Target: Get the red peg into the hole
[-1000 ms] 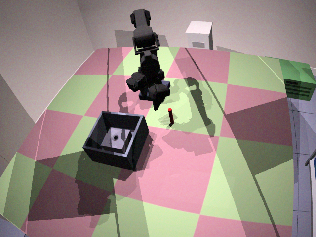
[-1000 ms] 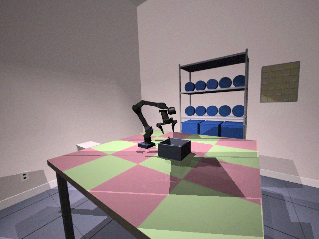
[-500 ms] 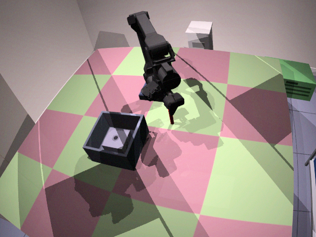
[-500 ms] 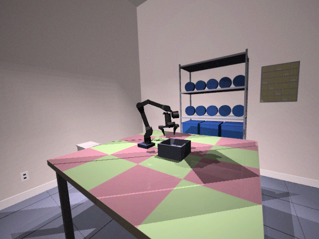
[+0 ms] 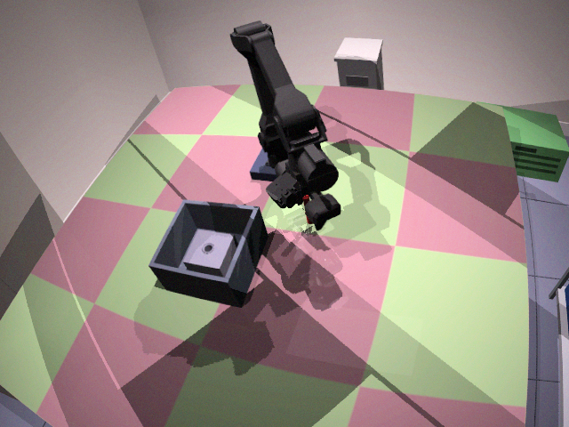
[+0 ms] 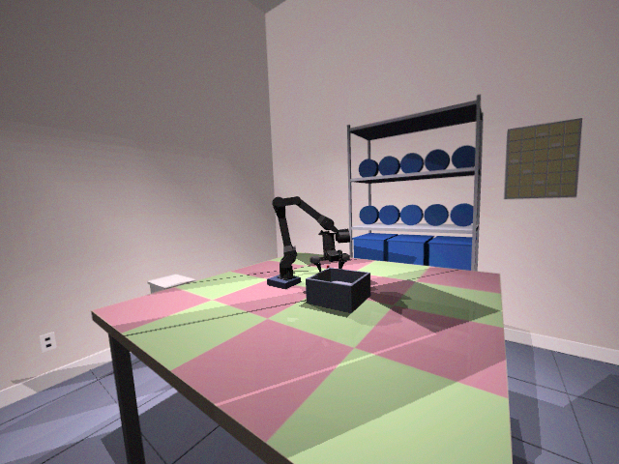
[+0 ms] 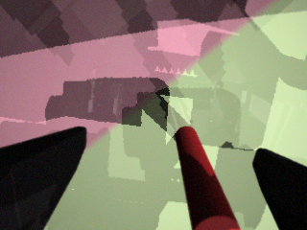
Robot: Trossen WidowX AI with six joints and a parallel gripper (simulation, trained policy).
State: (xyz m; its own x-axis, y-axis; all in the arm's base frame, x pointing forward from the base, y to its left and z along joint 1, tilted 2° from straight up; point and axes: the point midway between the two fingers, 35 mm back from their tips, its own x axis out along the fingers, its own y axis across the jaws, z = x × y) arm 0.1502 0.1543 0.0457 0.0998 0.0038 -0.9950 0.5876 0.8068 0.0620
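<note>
My gripper tip is now 10 mm to the left of the red peg, 10 mm below it and 10 mm past it. The rest, counted from my gripper tip: dark box (170 mm ahead, 150 mm to the right); plate (170 mm ahead, 150 mm to the right, 20 mm above).
</note>
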